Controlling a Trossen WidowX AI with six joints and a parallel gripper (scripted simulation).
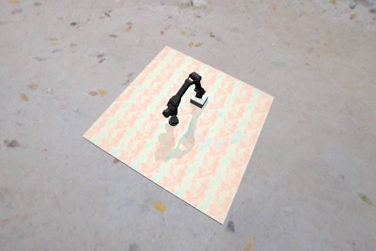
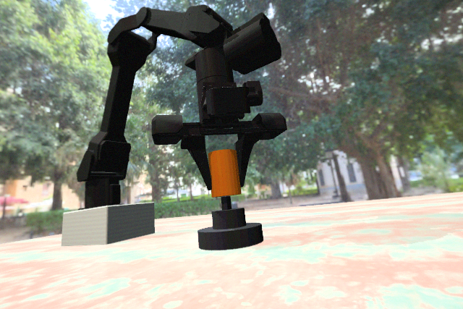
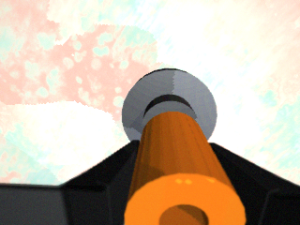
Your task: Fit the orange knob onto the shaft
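Now: gripper tip 2 cm below the orange knob. Round my gripper tip: round pedestal: 4 cm below.
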